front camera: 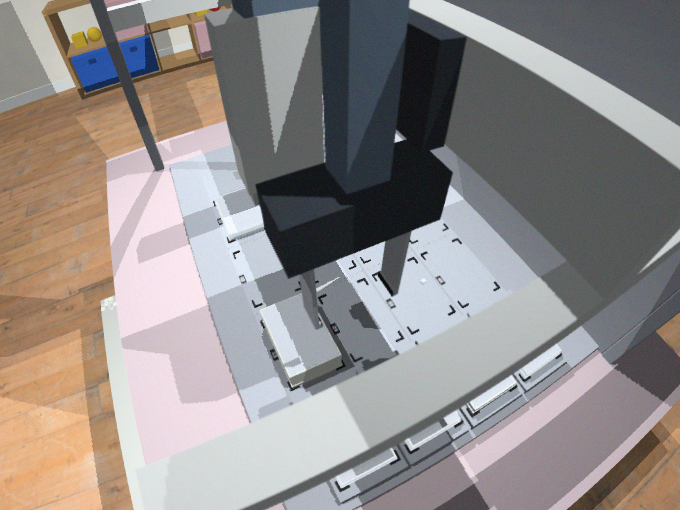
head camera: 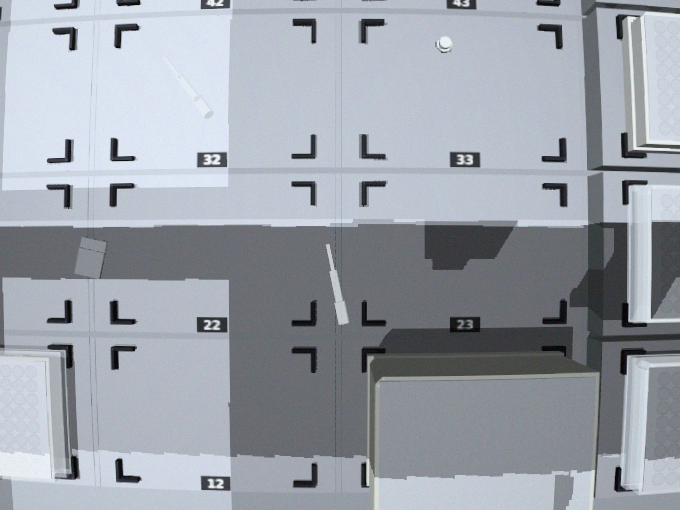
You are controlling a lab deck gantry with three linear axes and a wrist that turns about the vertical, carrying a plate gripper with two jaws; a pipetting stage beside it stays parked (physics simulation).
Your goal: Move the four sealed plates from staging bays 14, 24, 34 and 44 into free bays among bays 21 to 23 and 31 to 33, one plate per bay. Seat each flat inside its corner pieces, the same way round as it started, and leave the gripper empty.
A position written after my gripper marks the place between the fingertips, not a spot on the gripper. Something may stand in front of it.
Note:
I see my gripper [front camera: 351,300], a tall box [head camera: 476,423], a bay 32 [head camera: 270,88], a bay 22 [front camera: 340,268], a bay 33 [head camera: 504,90] and a bay 23 [head camera: 426,247].
The tall box also shows in the front camera view [front camera: 305,353]. The bay 33 is seen too in the front camera view [front camera: 420,306].

